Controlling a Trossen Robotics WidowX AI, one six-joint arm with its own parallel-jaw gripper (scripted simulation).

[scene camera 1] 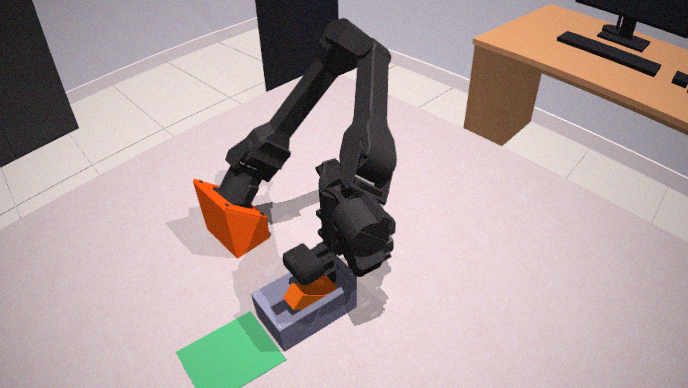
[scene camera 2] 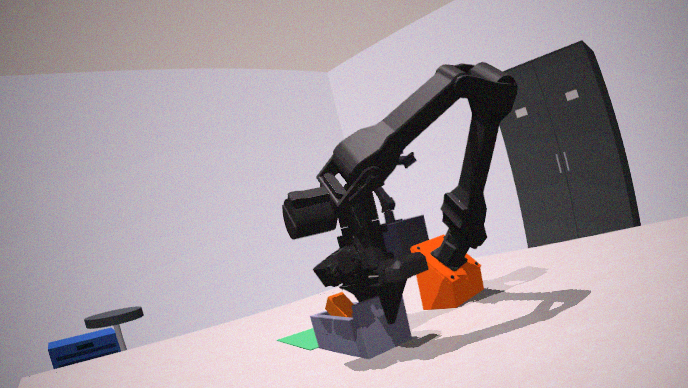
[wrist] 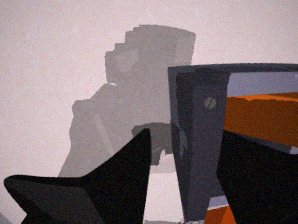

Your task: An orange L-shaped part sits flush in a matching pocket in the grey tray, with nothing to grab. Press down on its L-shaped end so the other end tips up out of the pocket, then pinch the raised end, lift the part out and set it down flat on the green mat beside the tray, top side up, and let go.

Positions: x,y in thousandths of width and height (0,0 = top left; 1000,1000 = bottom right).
Labels:
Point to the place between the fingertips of my gripper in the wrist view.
592,587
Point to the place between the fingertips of my gripper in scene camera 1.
498,710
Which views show my gripper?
Scene camera 1, scene camera 2 and the wrist view: all of them.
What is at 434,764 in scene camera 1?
An orange L-shaped part.

